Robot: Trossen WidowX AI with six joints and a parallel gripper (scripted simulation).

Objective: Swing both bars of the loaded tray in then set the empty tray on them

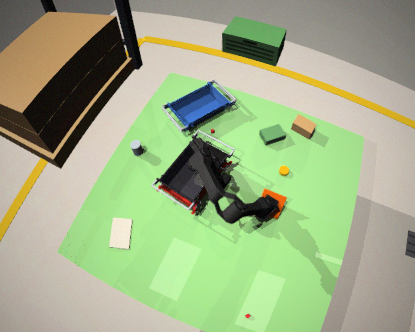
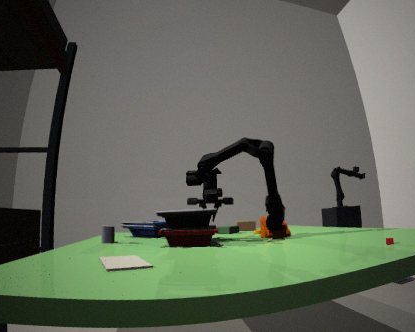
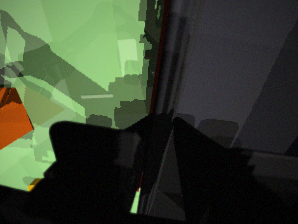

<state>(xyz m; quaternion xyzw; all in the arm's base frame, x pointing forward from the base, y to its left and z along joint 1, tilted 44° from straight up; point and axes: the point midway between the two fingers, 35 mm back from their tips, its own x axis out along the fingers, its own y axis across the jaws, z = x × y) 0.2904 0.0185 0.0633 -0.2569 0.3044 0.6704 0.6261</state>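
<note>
The black tray lies 80 mm ahead of my gripper tip and 30 mm above it. Round my gripper tip: yellow disc 270 mm behind, 270 mm to the right, 70 mm below; then grey cylinder 430 mm ahead, 10 mm to the left, 50 mm below; then green block 120 mm behind, 430 mm to the right, 60 mm below.
</note>
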